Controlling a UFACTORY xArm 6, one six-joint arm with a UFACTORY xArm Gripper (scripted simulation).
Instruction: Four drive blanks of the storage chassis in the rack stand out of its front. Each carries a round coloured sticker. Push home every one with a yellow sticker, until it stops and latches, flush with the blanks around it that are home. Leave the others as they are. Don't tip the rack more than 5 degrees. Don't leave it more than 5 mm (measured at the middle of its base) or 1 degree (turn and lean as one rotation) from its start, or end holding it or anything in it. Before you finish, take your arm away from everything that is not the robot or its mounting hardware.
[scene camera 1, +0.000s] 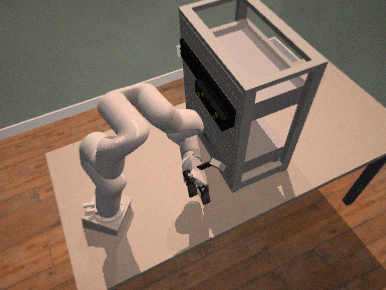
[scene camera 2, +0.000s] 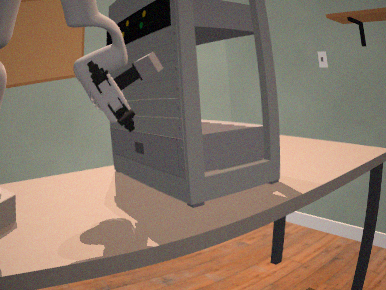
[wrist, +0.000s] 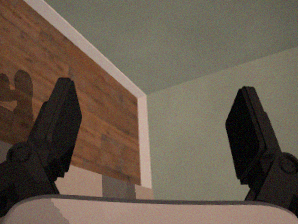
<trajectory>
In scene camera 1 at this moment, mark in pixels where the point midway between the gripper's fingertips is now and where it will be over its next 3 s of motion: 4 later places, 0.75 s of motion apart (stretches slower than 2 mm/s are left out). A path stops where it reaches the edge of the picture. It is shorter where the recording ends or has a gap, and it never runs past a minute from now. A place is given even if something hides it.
My gripper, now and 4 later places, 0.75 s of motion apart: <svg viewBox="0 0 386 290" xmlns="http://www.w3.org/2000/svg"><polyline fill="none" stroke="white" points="200,199 199,196 197,183 193,159 187,130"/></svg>
</trajectory>
